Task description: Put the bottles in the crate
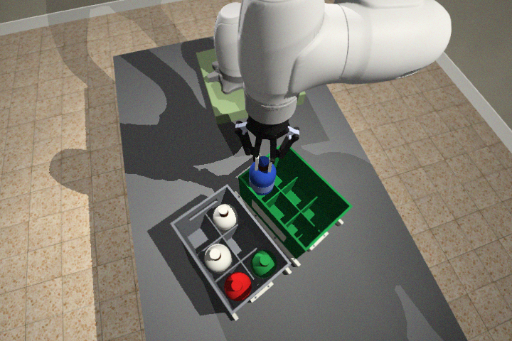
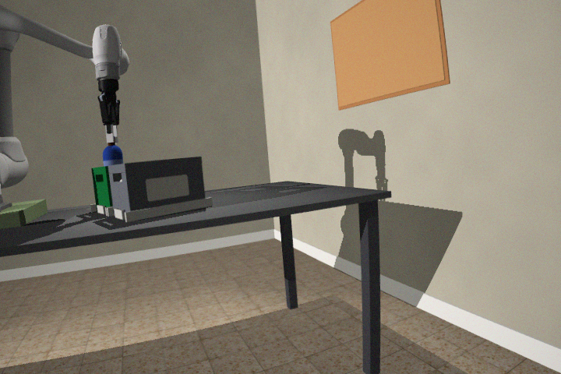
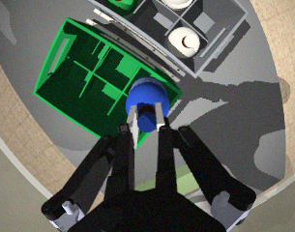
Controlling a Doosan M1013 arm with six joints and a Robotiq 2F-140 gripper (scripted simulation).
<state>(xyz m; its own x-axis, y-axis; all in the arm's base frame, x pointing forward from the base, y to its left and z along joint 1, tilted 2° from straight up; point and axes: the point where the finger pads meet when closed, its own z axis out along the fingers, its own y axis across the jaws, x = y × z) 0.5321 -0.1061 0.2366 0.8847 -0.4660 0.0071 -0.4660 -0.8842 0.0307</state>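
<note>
The blue bottle lies 8 cm below my hand. Round my hand: green bottle (21 cm below, 20 cm ahead, 7 cm to the right); grey crate (21 cm below, 14 cm to the right, 13 cm ahead); green crate (21 cm below, 7 cm to the left, 6 cm ahead).
</note>
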